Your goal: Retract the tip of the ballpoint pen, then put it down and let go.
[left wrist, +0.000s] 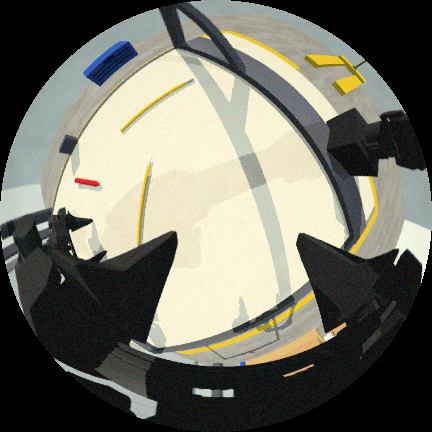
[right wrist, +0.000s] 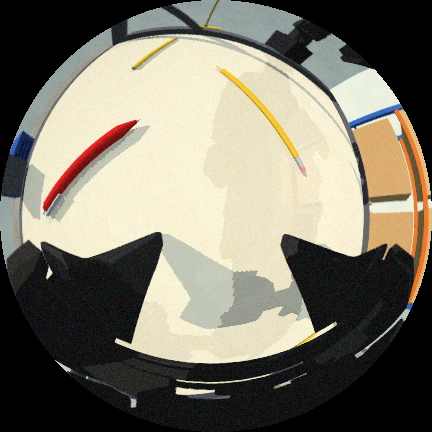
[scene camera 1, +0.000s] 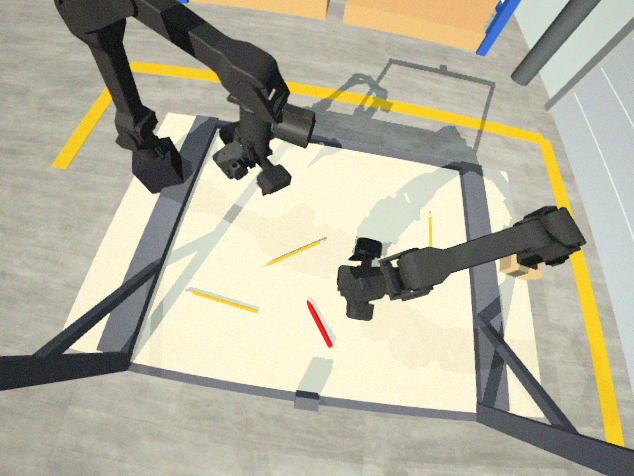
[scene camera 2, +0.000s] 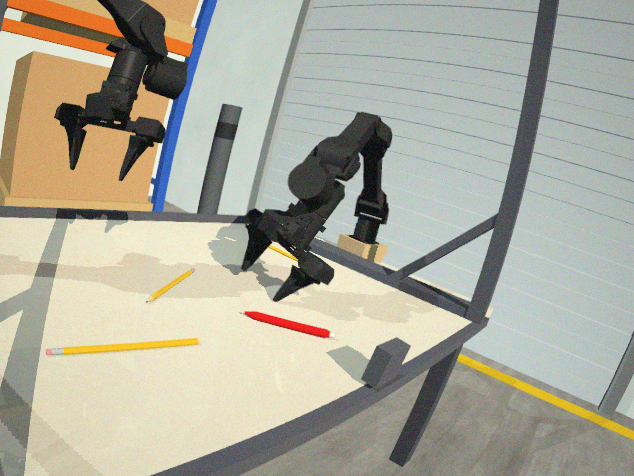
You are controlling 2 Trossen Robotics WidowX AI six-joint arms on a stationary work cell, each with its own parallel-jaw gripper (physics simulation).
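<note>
Left gripper (scene camera 2: 95,175) (scene camera 1: 253,181) (left wrist: 240,238): open, holds nothing. Right gripper (scene camera 2: 258,285) (scene camera 1: 347,277) (left wrist: 98,234) (right wrist: 224,240): visible. A red ballpoint pen (scene camera 2: 308,329) (right wrist: 118,131) is visible, as are a dark block (scene camera 2: 387,358), a tan block (scene camera 2: 374,252) and a dark frame (scene camera 1: 120,333).
</note>
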